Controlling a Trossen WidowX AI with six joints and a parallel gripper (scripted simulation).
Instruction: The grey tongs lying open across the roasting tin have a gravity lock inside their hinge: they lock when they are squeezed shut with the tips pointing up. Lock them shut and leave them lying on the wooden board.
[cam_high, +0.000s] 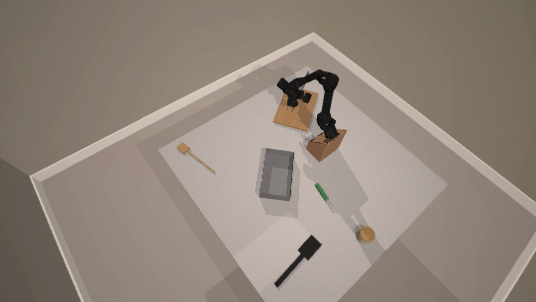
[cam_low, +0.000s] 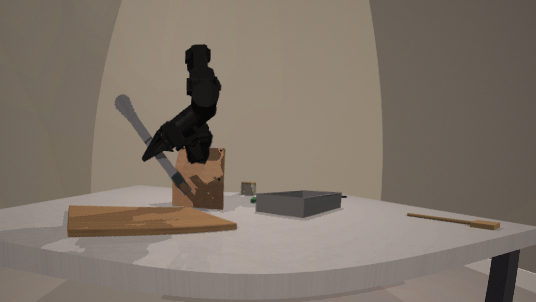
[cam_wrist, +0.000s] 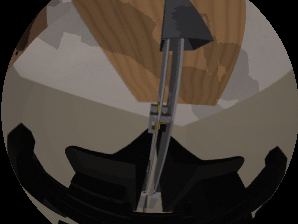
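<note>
My gripper tip is now 13 cm above the wooden board and 1 cm short of it. Also, from my gripper tip: black spatula: 84 cm to the left, 58 cm ahead, 14 cm below; then dark grey roasting tin: 43 cm ahead, 37 cm to the left, 11 cm below.
</note>
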